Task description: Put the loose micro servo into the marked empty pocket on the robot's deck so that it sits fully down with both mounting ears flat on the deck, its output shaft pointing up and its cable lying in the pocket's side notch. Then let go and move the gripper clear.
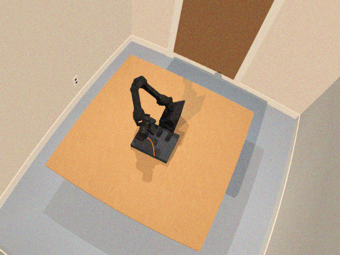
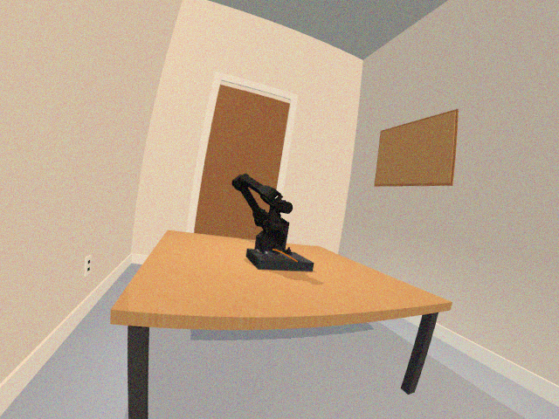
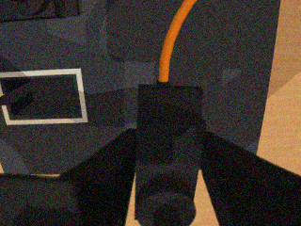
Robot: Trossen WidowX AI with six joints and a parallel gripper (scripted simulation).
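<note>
Right now the deck is 1 cm ahead of my gripper tip, 7 cm to the left of it and 10 cm below it.
</note>
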